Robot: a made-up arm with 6 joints. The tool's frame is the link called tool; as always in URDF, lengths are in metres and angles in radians.
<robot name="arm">
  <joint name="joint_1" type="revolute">
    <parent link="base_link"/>
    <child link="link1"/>
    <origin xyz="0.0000 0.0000 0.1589" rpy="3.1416 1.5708 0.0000"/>
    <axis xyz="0 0 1"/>
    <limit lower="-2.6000" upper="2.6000"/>
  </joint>
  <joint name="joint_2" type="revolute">
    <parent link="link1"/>
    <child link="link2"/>
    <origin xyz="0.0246 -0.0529 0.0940" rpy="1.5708 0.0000 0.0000"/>
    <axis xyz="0 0 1"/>
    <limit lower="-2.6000" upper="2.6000"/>
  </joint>
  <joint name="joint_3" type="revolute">
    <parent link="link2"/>
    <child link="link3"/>
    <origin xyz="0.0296 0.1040 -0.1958" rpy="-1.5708 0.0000 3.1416"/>
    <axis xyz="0 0 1"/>
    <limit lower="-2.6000" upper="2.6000"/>
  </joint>
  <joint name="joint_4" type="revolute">
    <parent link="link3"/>
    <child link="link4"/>
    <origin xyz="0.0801 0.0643 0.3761" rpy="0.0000 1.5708 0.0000"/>
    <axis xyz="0 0 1"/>
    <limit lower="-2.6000" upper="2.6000"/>
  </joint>
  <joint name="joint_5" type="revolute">
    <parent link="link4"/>
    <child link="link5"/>
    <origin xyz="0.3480 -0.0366 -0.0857" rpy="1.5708 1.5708 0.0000"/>
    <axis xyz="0 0 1"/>
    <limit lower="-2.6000" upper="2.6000"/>
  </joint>
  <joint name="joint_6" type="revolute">
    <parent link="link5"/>
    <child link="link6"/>
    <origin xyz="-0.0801 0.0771 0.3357" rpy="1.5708 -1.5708 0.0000"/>
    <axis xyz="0 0 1"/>
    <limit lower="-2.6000" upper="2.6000"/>
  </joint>
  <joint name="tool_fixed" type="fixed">
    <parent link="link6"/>
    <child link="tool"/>
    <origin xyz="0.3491 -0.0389 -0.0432" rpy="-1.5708 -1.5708 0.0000"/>
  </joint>
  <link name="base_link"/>
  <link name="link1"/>
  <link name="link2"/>
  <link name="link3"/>
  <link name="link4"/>
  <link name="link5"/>
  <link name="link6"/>
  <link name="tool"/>
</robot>
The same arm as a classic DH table. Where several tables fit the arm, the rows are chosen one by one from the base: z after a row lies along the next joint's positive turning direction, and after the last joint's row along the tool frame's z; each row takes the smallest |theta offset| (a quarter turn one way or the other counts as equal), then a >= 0, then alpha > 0; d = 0 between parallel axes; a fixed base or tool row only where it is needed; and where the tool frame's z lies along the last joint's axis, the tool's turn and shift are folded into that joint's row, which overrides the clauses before.
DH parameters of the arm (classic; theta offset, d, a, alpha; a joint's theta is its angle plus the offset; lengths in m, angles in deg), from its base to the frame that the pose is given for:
base (fixed): -90.00 0.1589 0.0000 90.00
joint_1: -90.00 0.0940 0.0246 90.00
joint_2: 0.00 -0.1429 0.0296 90.00
joint_3: -90.00 0.2721 0.0643 90.00
joint_4: -90.00 -0.0056 0.3480 90.00
joint_5: 90.00 0.3723 0.0801 -90.00
joint_6: -90.00 -0.1203 0.3491 -90.00
tool (fixed): -90.00 -0.0389 0.0000 0.00
Joint limits (deg, base to tool): -148.97..148.97 -148.97..148.97 -148.97..148.97 -148.97..148.97 -148.97..148.97 -148.97..148.97

